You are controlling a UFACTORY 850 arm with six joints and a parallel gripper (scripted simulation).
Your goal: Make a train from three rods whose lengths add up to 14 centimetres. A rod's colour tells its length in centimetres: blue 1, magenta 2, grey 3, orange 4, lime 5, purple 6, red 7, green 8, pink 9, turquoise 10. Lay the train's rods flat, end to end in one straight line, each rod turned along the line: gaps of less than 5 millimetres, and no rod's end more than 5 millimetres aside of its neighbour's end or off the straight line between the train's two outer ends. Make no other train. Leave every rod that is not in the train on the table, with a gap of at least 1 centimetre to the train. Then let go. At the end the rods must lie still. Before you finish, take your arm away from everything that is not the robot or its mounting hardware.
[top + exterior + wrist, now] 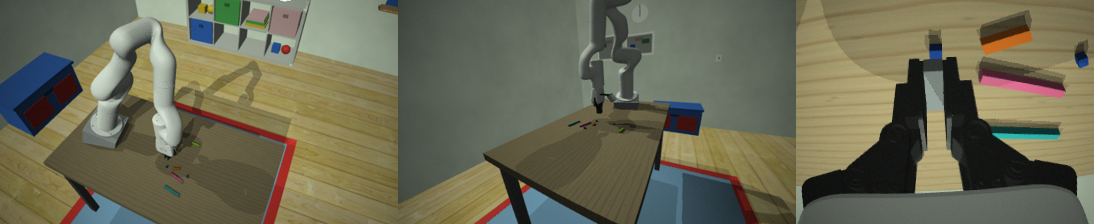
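My gripper is now 50 mm short of the orange rod, 20 mm to the left of it and 80 mm above it. The rest, counted from my hand: pink rod 70 mm ahead, 80 mm to the right, 80 mm below; then turquoise rod 70 mm ahead, 160 mm to the right, 80 mm below; then grey rod 20 mm below.
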